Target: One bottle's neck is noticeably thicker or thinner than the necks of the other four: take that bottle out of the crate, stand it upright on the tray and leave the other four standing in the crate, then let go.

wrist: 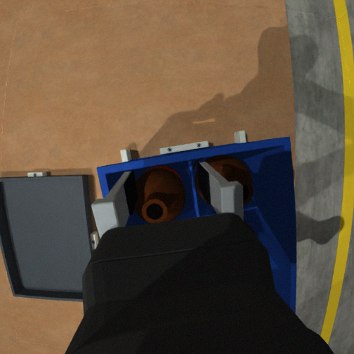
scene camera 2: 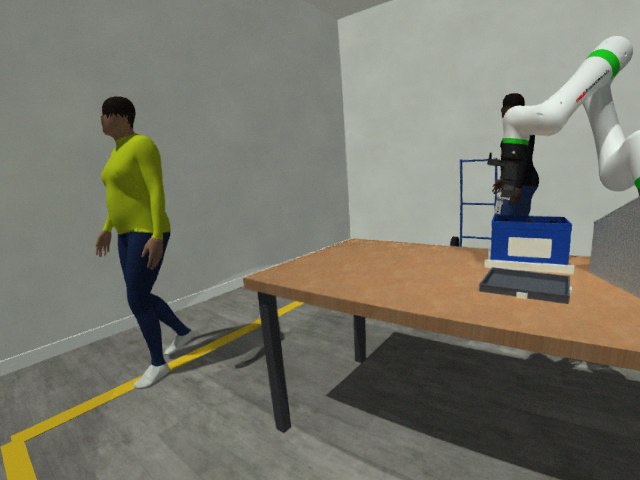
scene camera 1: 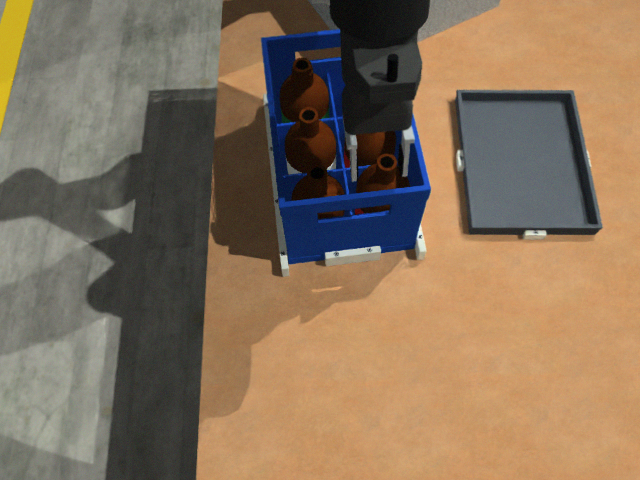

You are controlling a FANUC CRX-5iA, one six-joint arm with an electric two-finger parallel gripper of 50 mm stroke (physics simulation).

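Places are measured from the arm's base along level axes (x back, y right, z up), in metres.
Pixels of known places: gripper, between the fingertips: (scene camera 2: 497, 213) (scene camera 1: 378, 172).
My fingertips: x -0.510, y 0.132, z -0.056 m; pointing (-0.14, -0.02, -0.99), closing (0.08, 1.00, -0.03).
Behind a point stands the place of what it marks.
The blue crate (scene camera 1: 356, 237) {x -0.527, y 0.157, z -0.193 m} (scene camera 2: 560, 229) {x -0.294, y 0.060, z -0.100 m} (wrist: 272, 215) holds five brown bottles upright. In scene camera 1 they are the back left bottle (scene camera 1: 303, 98) {x -0.324, y 0.198, z -0.134 m}, middle left bottle (scene camera 1: 310, 147) {x -0.409, y 0.201, z -0.133 m}, front left bottle (scene camera 1: 316, 193) {x -0.489, y 0.206, z -0.121 m} (wrist: 235, 172), front right bottle (scene camera 1: 379, 181) {x -0.484, y 0.121, z -0.123 m} (wrist: 162, 187) and middle right bottle (scene camera 1: 373, 147) {x -0.421, y 0.116, z -0.138 m}, whose neck is hidden behind the gripper. I cannot tell surely which neck differs. My gripper (scene camera 1: 379, 176) {x -0.510, y 0.132, z -0.056 m} (scene camera 2: 498, 212) {x -0.510, y 0.132, z -0.056 m} (wrist: 166, 179) is open and empty, above the crate's right column. The grey tray (scene camera 1: 522, 165) {x -0.421, y -0.130, z -0.250 m} (scene camera 2: 524, 284) {x -0.417, y -0.120, z -0.250 m} (wrist: 45, 235) is empty, right of the crate in scene camera 1.
White blocks (scene camera 1: 352, 255) {x -0.538, y 0.164, z -0.226 m} (wrist: 184, 148) edge the crate on the wooden table (scene camera 1: 465, 351) {x -0.694, y 0.034, z -0.255 m} (scene camera 2: 382, 273) {x -0.903, y -0.110, z -0.255 m}. Dividers and high walls surround the bottles. A person in yellow (scene camera 2: 131, 180) walks beyond the table; another in black (scene camera 2: 532, 173) stands behind the arm, near a blue trolley (scene camera 2: 461, 201).
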